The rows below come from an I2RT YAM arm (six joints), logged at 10 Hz.
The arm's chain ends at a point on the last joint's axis. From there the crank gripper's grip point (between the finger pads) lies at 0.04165 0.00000 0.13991 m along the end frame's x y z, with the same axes.
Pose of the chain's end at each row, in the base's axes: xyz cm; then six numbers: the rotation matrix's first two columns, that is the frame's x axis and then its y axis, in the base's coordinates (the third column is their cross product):
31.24 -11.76 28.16 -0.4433 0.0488 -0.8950 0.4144 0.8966 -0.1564
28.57 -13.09 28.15 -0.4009 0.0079 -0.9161 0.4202 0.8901 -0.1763
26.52 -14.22 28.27 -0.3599 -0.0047 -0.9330 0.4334 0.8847 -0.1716
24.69 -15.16 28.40 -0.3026 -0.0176 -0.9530 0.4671 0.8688 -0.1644
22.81 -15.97 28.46 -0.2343 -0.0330 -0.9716 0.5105 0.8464 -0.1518
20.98 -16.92 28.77 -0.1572 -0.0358 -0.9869 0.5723 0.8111 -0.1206
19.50 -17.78 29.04 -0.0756 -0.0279 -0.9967 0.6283 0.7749 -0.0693
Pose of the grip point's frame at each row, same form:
40.51 -17.72 18.59 -0.4433 0.0488 -0.8950 0.4144 0.8966 -0.1564
38.29 -19.43 19.30 -0.4009 0.0079 -0.9161 0.4202 0.8901 -0.1763
36.58 -20.76 19.96 -0.3599 -0.0047 -0.9330 0.4334 0.8847 -0.1716
35.05 -22.16 20.87 -0.3026 -0.0176 -0.9530 0.4671 0.8688 -0.1644
33.41 -23.54 21.87 -0.2343 -0.0330 -0.9716 0.5105 0.8464 -0.1518
31.59 -25.24 23.16 -0.1572 -0.0358 -0.9869 0.5723 0.8111 -0.1206
30.02 -26.73 24.31 -0.0756 -0.0279 -0.9967 0.6283 0.7749 -0.0693

